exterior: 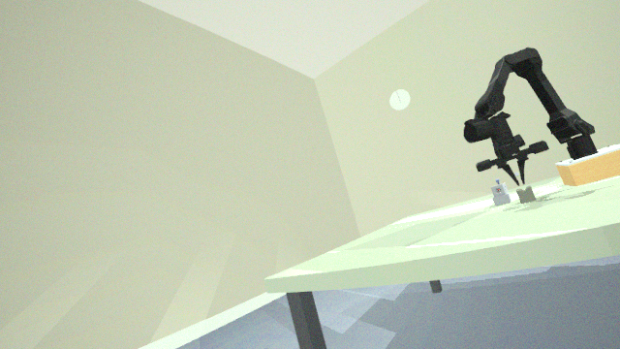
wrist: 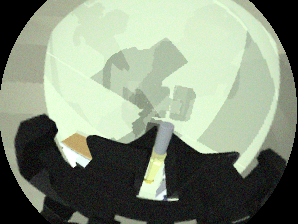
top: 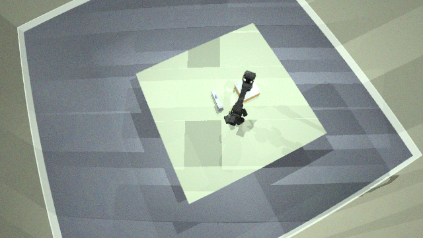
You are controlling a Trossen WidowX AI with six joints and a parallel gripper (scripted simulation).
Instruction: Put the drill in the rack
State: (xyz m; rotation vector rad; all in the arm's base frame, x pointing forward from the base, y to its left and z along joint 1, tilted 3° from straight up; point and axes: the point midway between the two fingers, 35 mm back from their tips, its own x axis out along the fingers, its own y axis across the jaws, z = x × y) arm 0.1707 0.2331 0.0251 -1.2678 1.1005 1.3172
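The grey rack is 5 cm to the right of my gripper tip and 3 cm below it. Round my gripper tip: blue key (10 cm ahead, 23 cm to the right); drill fixture (10 cm ahead, 21 cm to the right, 2 cm below); drill (4 cm to the right, 3 cm above).
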